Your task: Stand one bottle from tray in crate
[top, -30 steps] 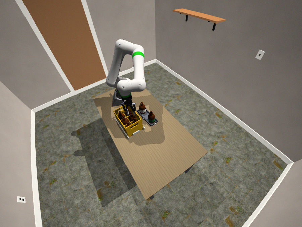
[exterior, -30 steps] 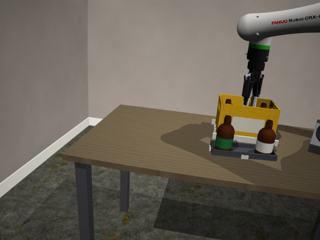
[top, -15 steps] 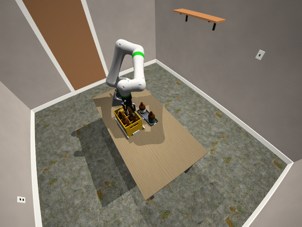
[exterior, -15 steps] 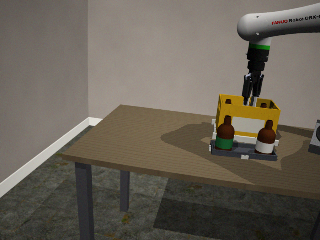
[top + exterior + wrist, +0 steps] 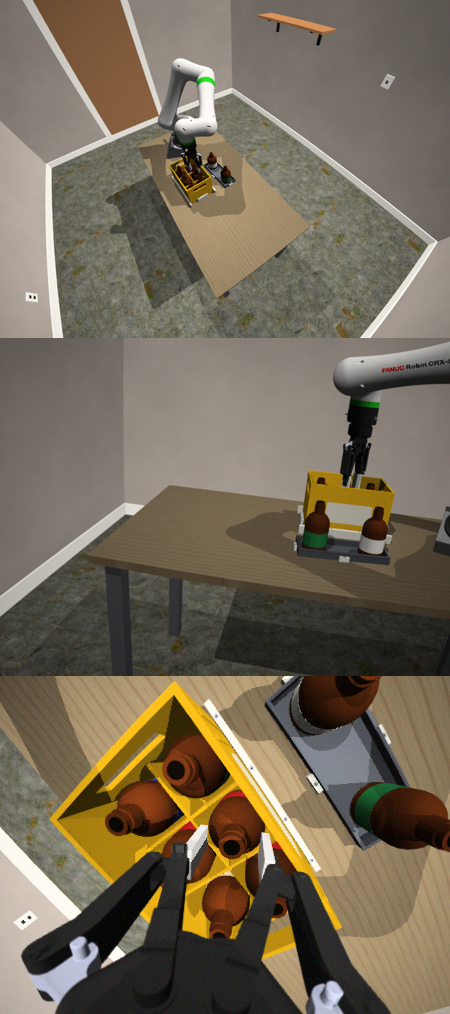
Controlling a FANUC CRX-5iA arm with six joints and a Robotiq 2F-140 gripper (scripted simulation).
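My hand is 9 cm above the crate, 4 cm to the left of it and 1 cm short of it. From my hand the other things lie so: white-banded bottle 16 cm to the left, 9 cm below, 8 cm behind; then green-banded bottle 19 cm to the left, 9 cm below, 9 cm ahead; then dark grey tray 18 cm to the left, 16 cm below.
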